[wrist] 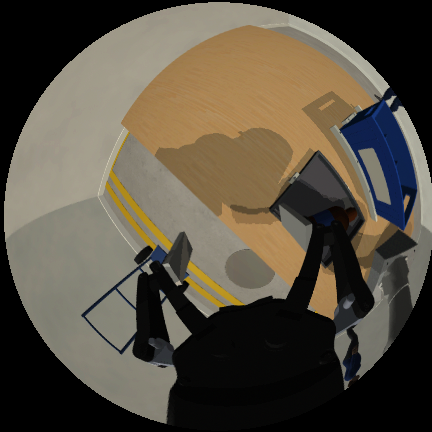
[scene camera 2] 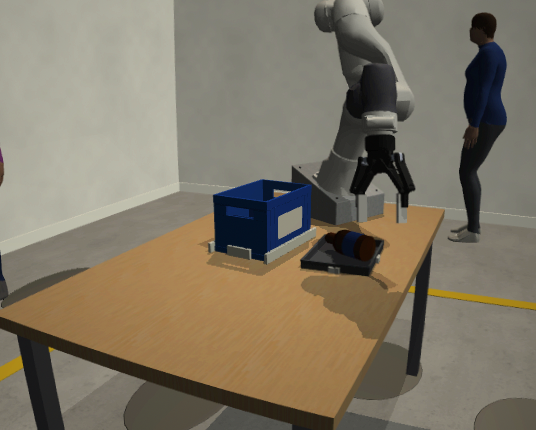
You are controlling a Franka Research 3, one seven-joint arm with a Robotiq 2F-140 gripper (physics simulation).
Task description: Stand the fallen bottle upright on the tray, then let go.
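The brown bottle (scene camera 2: 367, 248) (wrist: 340, 217) with a blue label lies on its side on the black tray (scene camera 2: 320, 267) (wrist: 315, 185), its neck pointing toward the blue crate's side and its base toward the tray's right side in the scene view. My gripper (scene camera 2: 382, 212) (wrist: 233, 227) is open and empty, with its fingers pointing down, wide apart. In the scene view it appears above and behind the bottle, not touching it. In the wrist view, one finger hides part of the bottle and tray.
A blue crate (scene camera 2: 240, 227) (wrist: 360, 135) stands beside the tray, with pale guide strips (scene camera 2: 290, 246) along its base. The robot's grey base (scene camera 2: 345, 209) is at the table's far end. A person (scene camera 2: 485, 90) stands beyond the table (scene camera 2: 200, 320).
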